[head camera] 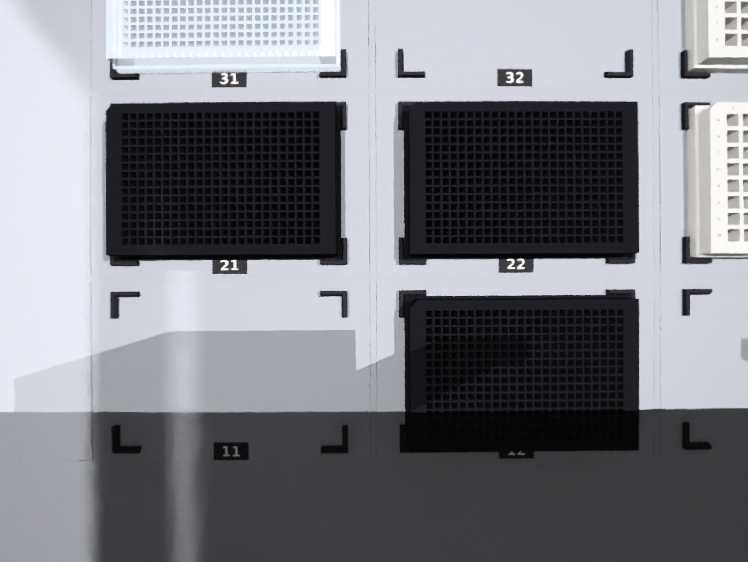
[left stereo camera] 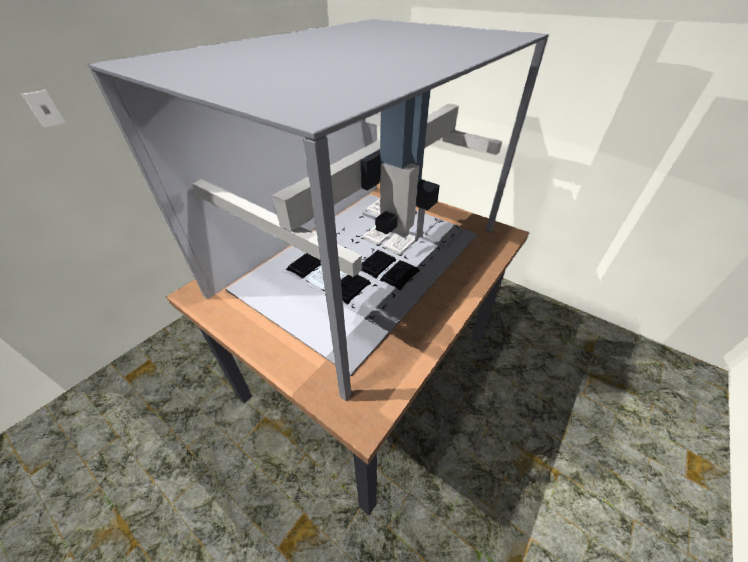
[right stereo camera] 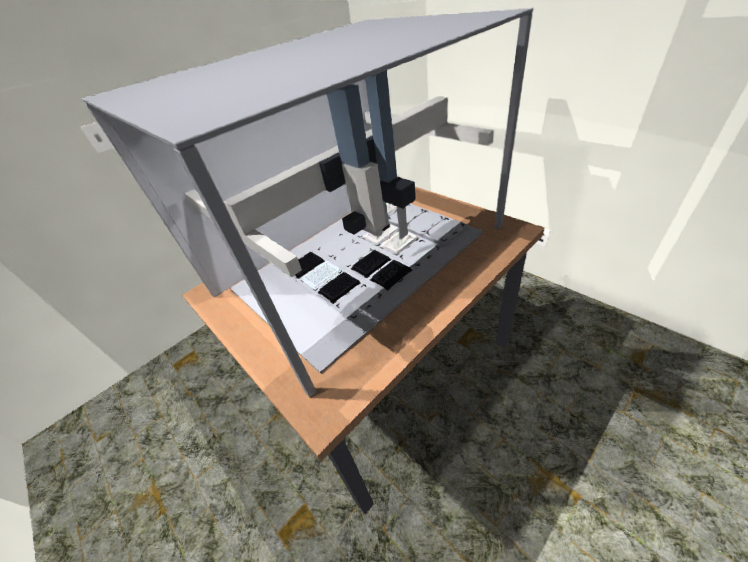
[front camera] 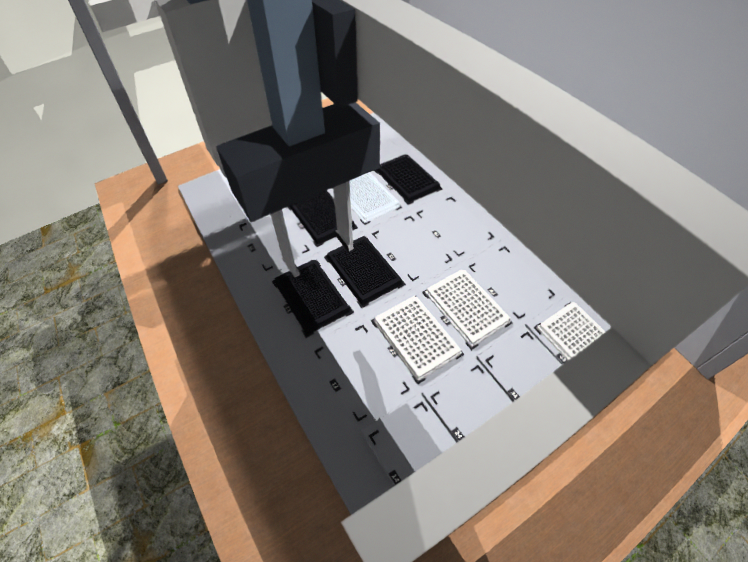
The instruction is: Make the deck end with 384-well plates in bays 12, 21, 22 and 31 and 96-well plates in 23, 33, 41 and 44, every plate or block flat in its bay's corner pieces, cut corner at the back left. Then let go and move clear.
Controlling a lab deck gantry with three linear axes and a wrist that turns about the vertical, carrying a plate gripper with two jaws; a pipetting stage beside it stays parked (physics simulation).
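Frame: origin at the robot's base, x right, y ahead, z up, level; metres.
Seen in the pictures: gripper, fingertip midpoint: [right stereo camera: 394, 232] [front camera: 318, 254]; robot's base, origin of the base link: [head camera: 120, 445] [left stereo camera: 372, 317] [right stereo camera: 353, 317] [front camera: 241, 227].
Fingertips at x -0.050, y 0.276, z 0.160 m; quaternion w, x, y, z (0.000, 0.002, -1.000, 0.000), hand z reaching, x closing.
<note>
Offsets run from my fingertips to a thing's top centre. "spot": to the spot under its first point.
Black 384-well plates lie flat in bay 12 {spot: dx +0.007, dy -0.035, dz -0.145 m} [front camera: 314, 297] [head camera: 521, 362], bay 21 {spot: dx -0.090, dy -0.195, dz -0.145 m} [front camera: 320, 218] [head camera: 220, 181] and bay 22 {spot: dx -0.096, dy -0.036, dz -0.146 m} [front camera: 365, 271] [head camera: 523, 181]. Cut corners show at the back left on those in 12 and 21. A clear 384-well plate {dx -0.207, dy -0.212, dz -0.146 m} [front camera: 373, 196] [head camera: 220, 27] [right stereo camera: 322, 274] lies in bay 31. A black plate {dx -0.314, dy -0.212, dz -0.146 m} [front camera: 409, 177] [left stereo camera: 303, 264] lies in bay 41. White 96-well plates lie in bay 23 {spot: dx -0.098, dy +0.120, dz -0.153 m} [front camera: 417, 338], bay 33 {spot: dx -0.205, dy +0.118, dz -0.151 m} [front camera: 467, 306] and bay 44 {spot: dx -0.310, dy +0.254, dz -0.131 m} [front camera: 571, 329]. My gripper [front camera: 321, 261] is open, raised above the deck, with nothing between its jaws; the head view does not show it.
The grey pipetting stage [left stereo camera: 397, 196] [right stereo camera: 365, 196] stands beside the gripper. A gantry beam [left stereo camera: 329, 193] [right stereo camera: 278, 181] crosses the deck. Corner posts {spot: dx +0.164, dy -0.547, dz +0.309 m} [left stereo camera: 329, 265] [right stereo camera: 247, 265] carry the enclosure roof. Corner pieces of bay 11 {spot: dx +0.050, dy -0.273, dz -0.158 m} [head camera: 123, 447] show beside the plate in bay 12.
</note>
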